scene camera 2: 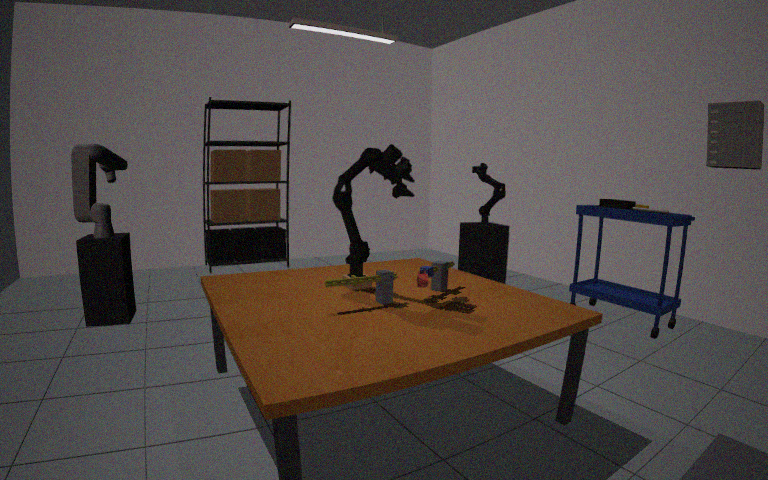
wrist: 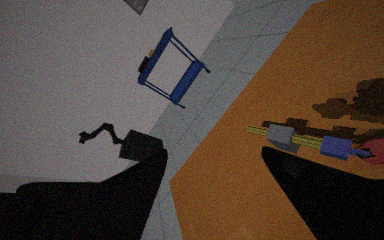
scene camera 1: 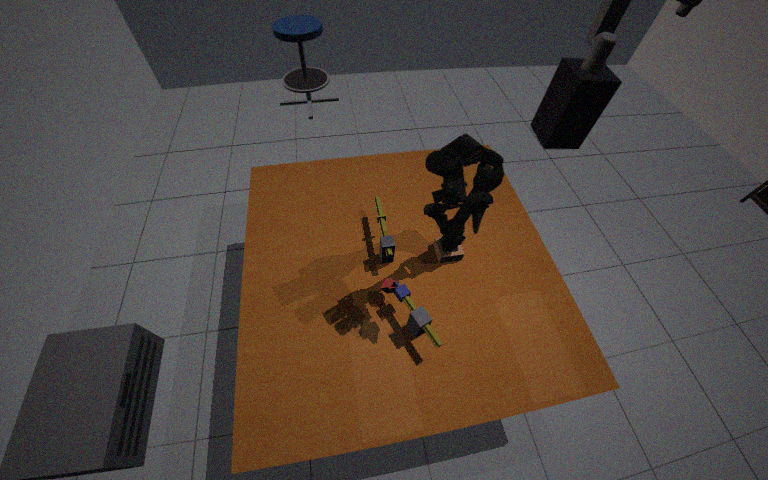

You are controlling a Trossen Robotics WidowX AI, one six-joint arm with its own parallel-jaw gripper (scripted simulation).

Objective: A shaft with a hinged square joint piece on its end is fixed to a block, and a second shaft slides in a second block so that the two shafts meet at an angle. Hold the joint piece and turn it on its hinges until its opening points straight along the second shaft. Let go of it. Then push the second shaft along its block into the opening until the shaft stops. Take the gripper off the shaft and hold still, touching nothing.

Labels:
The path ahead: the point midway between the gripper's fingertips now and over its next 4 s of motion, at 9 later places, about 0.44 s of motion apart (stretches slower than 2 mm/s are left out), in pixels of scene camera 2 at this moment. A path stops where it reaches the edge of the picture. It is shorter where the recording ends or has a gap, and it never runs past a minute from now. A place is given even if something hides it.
The gripper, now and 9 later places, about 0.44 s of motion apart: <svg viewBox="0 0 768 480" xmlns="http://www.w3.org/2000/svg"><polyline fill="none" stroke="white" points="413,188 426,209 430,238 427,262 426,267 427,272 426,286 425,287 422,285 422,288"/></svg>

